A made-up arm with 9 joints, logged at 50 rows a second.
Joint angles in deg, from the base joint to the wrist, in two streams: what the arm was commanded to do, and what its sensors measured. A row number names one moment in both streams.
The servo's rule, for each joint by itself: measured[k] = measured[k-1] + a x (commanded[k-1-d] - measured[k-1]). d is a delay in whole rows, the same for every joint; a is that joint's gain. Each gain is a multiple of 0.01, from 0.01 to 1. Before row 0 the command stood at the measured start. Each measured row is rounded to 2 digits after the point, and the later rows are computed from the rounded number. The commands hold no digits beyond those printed.
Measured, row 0: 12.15 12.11 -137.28 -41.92 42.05 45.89 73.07 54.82 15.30
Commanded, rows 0 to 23: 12.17 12.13 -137.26 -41.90 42.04 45.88 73.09 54.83 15.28; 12.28 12.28 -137.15 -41.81 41.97 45.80 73.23 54.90 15.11; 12.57 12.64 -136.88 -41.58 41.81 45.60 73.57 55.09 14.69; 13.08 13.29 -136.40 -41.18 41.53 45.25 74.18 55.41 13.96; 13.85 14.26 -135.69 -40.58 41.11 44.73 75.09 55.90 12.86; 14.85 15.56 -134.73 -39.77 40.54 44.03 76.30 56.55 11.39; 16.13 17.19 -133.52 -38.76 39.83 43.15 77.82 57.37 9.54; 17.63 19.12 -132.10 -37.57 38.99 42.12 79.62 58.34 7.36; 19.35 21.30 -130.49 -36.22 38.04 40.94 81.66 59.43 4.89; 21.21 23.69 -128.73 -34.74 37.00 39.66 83.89 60.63 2.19; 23.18 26.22 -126.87 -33.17 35.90 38.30 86.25 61.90 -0.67; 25.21 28.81 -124.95 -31.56 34.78 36.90 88.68 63.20 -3.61; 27.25 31.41 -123.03 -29.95 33.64 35.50 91.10 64.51 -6.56; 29.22 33.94 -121.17 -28.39 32.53 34.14 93.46 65.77 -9.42; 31.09 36.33 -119.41 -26.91 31.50 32.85 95.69 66.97 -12.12; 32.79 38.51 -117.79 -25.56 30.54 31.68 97.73 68.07 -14.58; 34.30 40.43 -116.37 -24.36 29.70 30.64 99.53 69.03 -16.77; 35.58 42.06 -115.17 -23.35 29.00 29.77 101.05 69.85 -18.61; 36.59 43.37 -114.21 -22.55 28.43 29.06 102.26 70.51 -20.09; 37.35 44.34 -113.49 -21.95 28.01 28.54 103.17 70.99 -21.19; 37.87 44.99 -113.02 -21.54 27.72 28.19 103.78 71.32 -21.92; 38.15 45.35 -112.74 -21.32 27.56 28.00 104.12 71.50 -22.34; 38.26 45.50 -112.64 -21.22 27.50 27.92 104.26 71.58 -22.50; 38.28 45.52 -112.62 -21.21 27.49 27.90 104.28 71.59 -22.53
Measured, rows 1 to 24: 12.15 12.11 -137.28 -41.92 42.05 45.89 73.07 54.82 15.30; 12.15 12.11 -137.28 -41.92 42.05 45.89 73.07 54.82 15.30; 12.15 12.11 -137.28 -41.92 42.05 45.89 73.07 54.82 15.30; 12.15 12.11 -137.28 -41.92 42.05 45.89 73.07 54.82 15.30; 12.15 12.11 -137.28 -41.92 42.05 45.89 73.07 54.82 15.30; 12.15 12.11 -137.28 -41.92 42.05 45.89 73.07 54.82 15.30; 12.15 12.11 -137.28 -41.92 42.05 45.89 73.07 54.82 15.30; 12.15 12.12 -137.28 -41.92 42.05 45.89 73.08 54.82 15.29; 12.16 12.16 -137.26 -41.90 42.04 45.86 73.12 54.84 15.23; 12.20 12.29 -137.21 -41.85 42.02 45.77 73.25 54.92 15.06; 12.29 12.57 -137.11 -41.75 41.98 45.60 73.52 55.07 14.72; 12.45 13.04 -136.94 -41.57 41.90 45.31 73.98 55.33 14.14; 12.69 13.75 -136.67 -41.30 41.78 44.89 74.65 55.71 13.29; 13.03 14.71 -136.29 -40.92 41.60 44.32 75.57 56.22 12.13; 13.49 15.94 -135.79 -40.42 41.37 43.59 76.74 56.88 10.65; 14.08 17.44 -135.15 -39.79 41.07 42.72 78.17 57.67 8.86; 14.79 19.19 -134.38 -39.03 40.70 41.71 79.83 58.59 6.79; 15.63 21.16 -133.48 -38.15 40.27 40.58 81.69 59.62 4.48; 16.59 23.30 -132.46 -37.16 39.78 39.37 83.72 60.73 1.97; 17.66 25.57 -131.33 -36.08 39.23 38.09 85.86 61.90 -0.67; 18.82 27.91 -130.11 -34.93 38.63 36.79 88.06 63.10 -3.38; 20.05 30.27 -128.83 -33.73 37.99 35.49 90.27 64.30 -6.09; 21.32 32.58 -127.51 -32.50 37.32 34.23 92.43 65.47 -8.72; 22.62 34.78 -126.17 -31.28 36.63 33.05 94.49 66.57 -11.22
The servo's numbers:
d 7
a 0.10 0.28 0.12 0.15 0.09 0.33 0.29 0.31 0.31

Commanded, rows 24 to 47: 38.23 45.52 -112.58 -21.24 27.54 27.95 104.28 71.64 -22.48; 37.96 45.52 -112.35 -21.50 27.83 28.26 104.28 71.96 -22.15; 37.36 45.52 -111.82 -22.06 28.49 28.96 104.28 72.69 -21.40; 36.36 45.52 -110.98 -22.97 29.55 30.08 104.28 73.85 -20.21; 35.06 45.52 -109.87 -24.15 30.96 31.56 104.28 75.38 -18.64; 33.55 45.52 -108.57 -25.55 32.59 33.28 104.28 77.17 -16.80; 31.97 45.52 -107.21 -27.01 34.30 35.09 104.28 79.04 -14.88; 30.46 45.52 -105.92 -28.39 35.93 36.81 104.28 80.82 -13.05; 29.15 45.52 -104.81 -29.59 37.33 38.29 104.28 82.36 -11.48; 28.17 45.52 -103.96 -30.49 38.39 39.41 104.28 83.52 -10.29; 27.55 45.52 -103.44 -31.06 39.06 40.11 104.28 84.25 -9.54; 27.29 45.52 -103.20 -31.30 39.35 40.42 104.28 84.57 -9.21; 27.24 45.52 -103.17 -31.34 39.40 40.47 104.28 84.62 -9.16; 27.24 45.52 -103.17 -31.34 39.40 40.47 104.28 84.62 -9.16; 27.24 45.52 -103.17 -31.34 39.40 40.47 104.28 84.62 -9.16; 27.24 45.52 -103.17 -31.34 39.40 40.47 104.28 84.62 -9.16; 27.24 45.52 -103.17 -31.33 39.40 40.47 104.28 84.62 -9.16; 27.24 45.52 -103.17 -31.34 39.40 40.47 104.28 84.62 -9.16; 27.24 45.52 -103.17 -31.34 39.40 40.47 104.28 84.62 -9.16; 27.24 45.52 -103.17 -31.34 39.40 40.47 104.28 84.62 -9.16; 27.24 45.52 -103.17 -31.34 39.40 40.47 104.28 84.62 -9.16; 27.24 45.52 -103.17 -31.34 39.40 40.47 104.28 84.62 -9.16; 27.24 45.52 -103.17 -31.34 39.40 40.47 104.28 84.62 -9.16; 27.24 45.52 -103.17 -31.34 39.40 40.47 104.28 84.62 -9.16
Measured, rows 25 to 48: 23.92 36.82 -124.85 -30.09 35.94 31.97 96.39 67.59 -13.51; 25.19 38.65 -123.57 -28.96 35.26 31.01 98.09 68.50 -15.55; 26.41 40.24 -122.36 -27.91 34.61 30.19 99.56 69.27 -17.30; 27.56 41.57 -121.24 -26.95 33.99 29.53 100.78 69.91 -18.73; 28.62 42.63 -120.22 -26.11 33.41 29.03 101.75 70.40 -19.85; 29.58 43.43 -119.31 -25.38 32.88 28.66 102.48 70.77 -20.67; 30.45 44.02 -118.51 -24.75 32.39 28.41 103.00 71.02 -21.25; 31.23 44.44 -117.80 -24.22 31.95 28.26 103.37 71.21 -21.63; 31.90 44.74 -117.15 -23.81 31.58 28.26 103.63 71.44 -21.79; 32.45 44.96 -116.51 -23.55 31.30 28.49 103.82 71.83 -21.67; 32.84 45.12 -115.85 -23.46 31.14 29.01 103.95 72.46 -21.22; 33.06 45.23 -115.13 -23.56 31.12 29.85 104.05 73.37 -20.42; 33.11 45.31 -114.34 -23.86 31.25 30.98 104.12 74.55 -19.30; 33.00 45.37 -113.48 -24.33 31.52 32.34 104.17 75.94 -17.93; 32.75 45.41 -112.57 -24.94 31.92 33.82 104.20 77.45 -16.42; 32.39 45.44 -111.64 -25.64 32.41 35.30 104.22 78.97 -14.89; 31.97 45.46 -110.72 -26.37 32.95 36.66 104.24 80.38 -13.46; 31.53 45.48 -109.85 -27.07 33.50 37.80 104.25 81.58 -12.24; 31.11 45.49 -109.05 -27.70 34.03 38.66 104.26 82.51 -11.30; 30.72 45.50 -108.34 -28.25 34.51 39.26 104.27 83.16 -10.64; 30.37 45.51 -107.72 -28.71 34.95 39.66 104.27 83.61 -10.18; 30.06 45.51 -107.17 -29.10 35.35 39.93 104.27 83.92 -9.86; 29.78 45.51 -106.69 -29.44 35.71 40.11 104.27 84.14 -9.64; 29.53 45.51 -106.27 -29.72 36.04 40.23 104.27 84.29 -9.49
